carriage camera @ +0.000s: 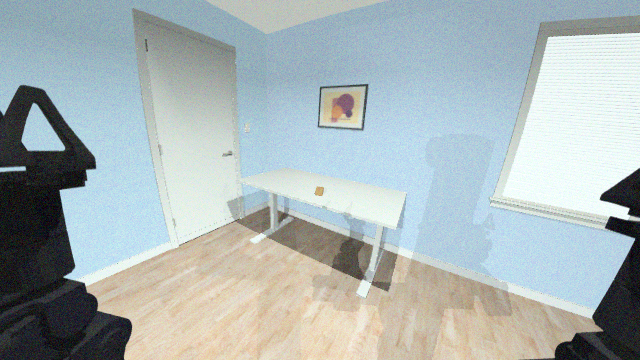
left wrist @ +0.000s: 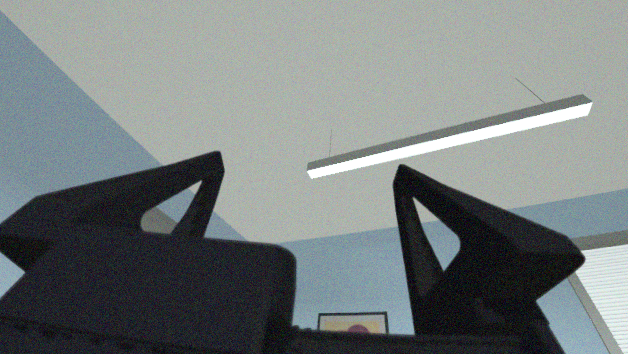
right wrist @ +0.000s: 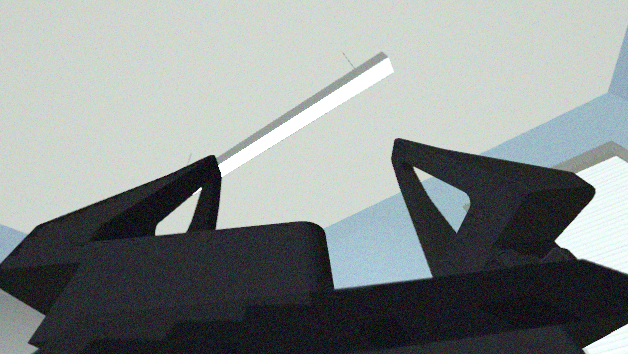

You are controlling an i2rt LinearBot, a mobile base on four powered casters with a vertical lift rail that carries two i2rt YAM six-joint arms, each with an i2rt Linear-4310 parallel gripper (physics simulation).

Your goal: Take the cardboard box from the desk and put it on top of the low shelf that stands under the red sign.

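Frame: origin at the left arm's base, x ahead, y left, z up, level; metres.
Seen in the pictures: left gripper, fingertip midpoint: (carriage camera: 3, 90) (left wrist: 309, 167); right gripper, fingertip midpoint: (right wrist: 306, 156).
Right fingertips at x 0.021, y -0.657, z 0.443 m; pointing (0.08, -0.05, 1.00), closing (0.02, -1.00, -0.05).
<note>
Pixels of each thing's top centre, then the offset from my right fingertips to it. "pt": a spot on its surface instead. Level surfaces: height alone.
- small brown cardboard box, middle of its top: (carriage camera: 319, 188) 1.324 m ahead, 0.398 m left, 0.531 m down
- white desk, its level: 0.581 m down
- window with blinds, surface spot: (carriage camera: 575, 120) pt 1.089 m ahead, 1.348 m right, 0.176 m up
- Wood floor, its level: 1.301 m down
A small brown cardboard box (carriage camera: 319, 191) sits on the white desk (carriage camera: 380, 200) in the middle of the carriage view, near the desk's front edge and some way off across the floor. My left gripper (left wrist: 309, 167) is open and empty, its fingers pointing up toward the ceiling; part of it shows at the left edge of the carriage view. My right gripper (right wrist: 306, 156) is open and empty too, also pointing up; part of it shows at the right edge of the carriage view. Both are far from the box. The low shelf and the red sign do not show in these views.
A white door (carriage camera: 195, 135) stands in the wall left of the desk. A framed picture (carriage camera: 343, 107) hangs above the desk. A window with blinds (carriage camera: 575, 120) is at the right. Wood floor (carriage camera: 225, 305) lies in front of the desk. A ceiling lamp (left wrist: 450, 137) (right wrist: 310, 112) hangs overhead.
</note>
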